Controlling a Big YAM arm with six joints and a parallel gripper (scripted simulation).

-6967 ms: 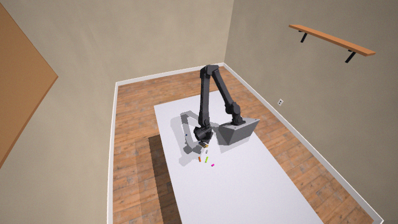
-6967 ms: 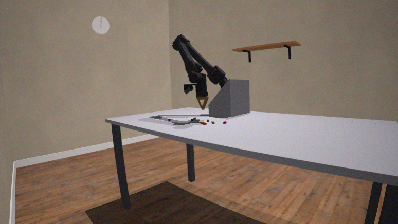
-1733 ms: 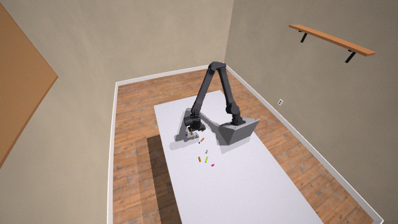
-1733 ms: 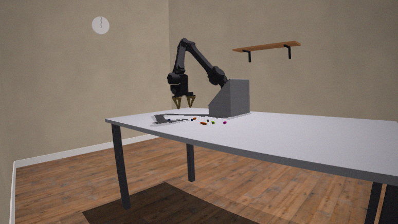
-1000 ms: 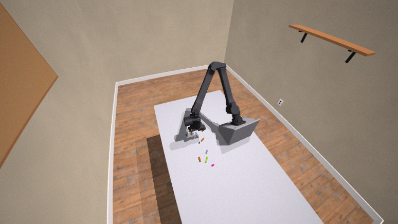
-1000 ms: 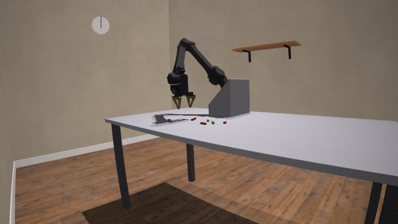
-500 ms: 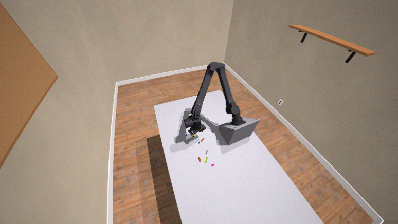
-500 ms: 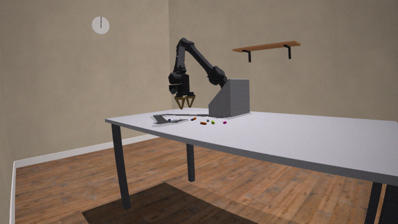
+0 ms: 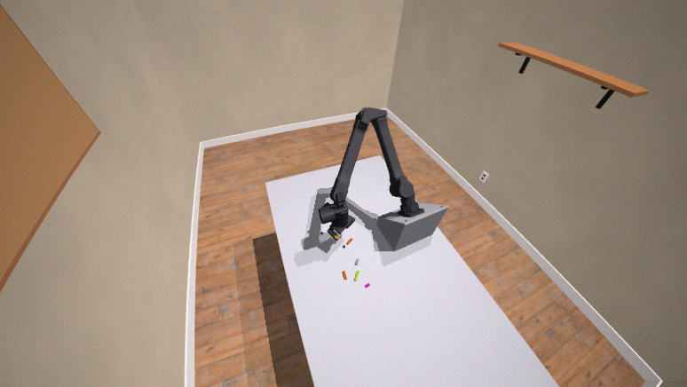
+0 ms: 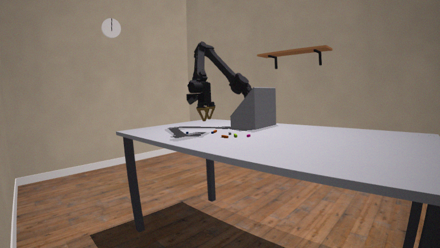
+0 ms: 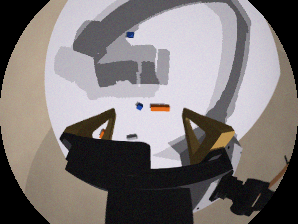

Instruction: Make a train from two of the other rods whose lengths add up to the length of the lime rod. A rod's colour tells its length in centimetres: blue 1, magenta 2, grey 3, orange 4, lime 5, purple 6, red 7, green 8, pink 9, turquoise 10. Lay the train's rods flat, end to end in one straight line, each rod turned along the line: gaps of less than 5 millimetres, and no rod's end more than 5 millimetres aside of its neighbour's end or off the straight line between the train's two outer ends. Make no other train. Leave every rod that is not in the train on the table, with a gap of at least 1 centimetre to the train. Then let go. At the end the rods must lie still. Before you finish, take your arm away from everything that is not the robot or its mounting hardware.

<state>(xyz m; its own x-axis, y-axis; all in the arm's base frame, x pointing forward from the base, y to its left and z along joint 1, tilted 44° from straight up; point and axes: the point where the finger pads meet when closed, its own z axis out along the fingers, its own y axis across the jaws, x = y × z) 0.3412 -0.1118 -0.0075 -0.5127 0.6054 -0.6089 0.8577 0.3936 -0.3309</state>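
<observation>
Right now my hand is 30 mm past the grey rod, 140 mm to the right of it and 70 mm above it. Round my hand: magenta rod 30 mm behind, 270 mm to the left, 70 mm below; then lime rod 210 mm to the left, 70 mm below.
</observation>
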